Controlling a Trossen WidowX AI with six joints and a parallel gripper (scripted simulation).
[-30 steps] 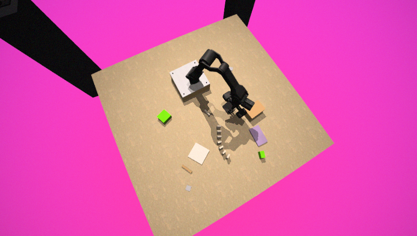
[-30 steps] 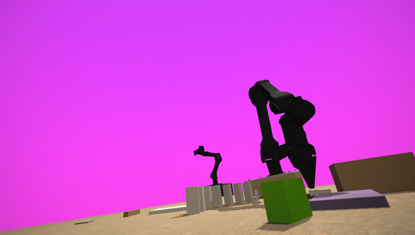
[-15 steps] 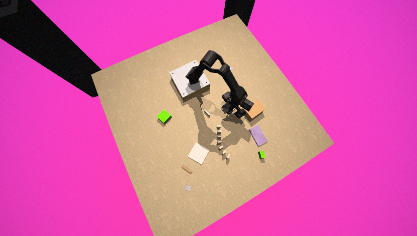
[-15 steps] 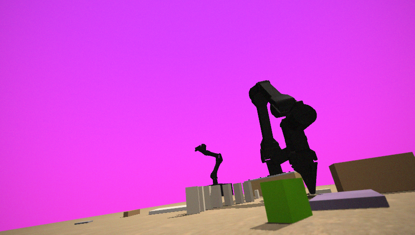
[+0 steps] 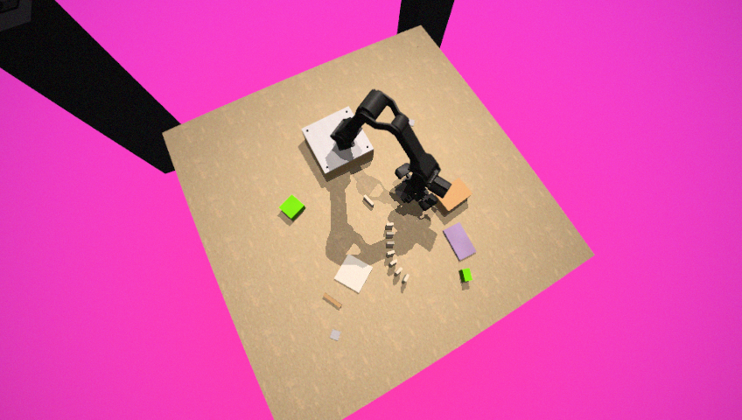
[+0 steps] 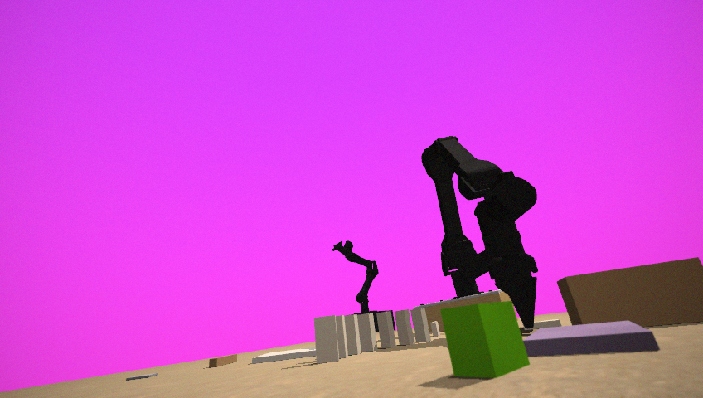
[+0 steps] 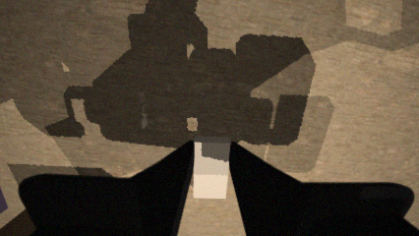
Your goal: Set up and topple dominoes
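My gripper tip is 7 cm short of the orange box, 13 cm to the right of it and 3 cm below it. From my gripper tip the other things lie so: white tile (20 cm ahead, 32 cm to the right); then purple slab (24 cm ahead, 9 cm to the left); then small green cube (36 cm ahead, 5 cm to the left, 2 cm above).
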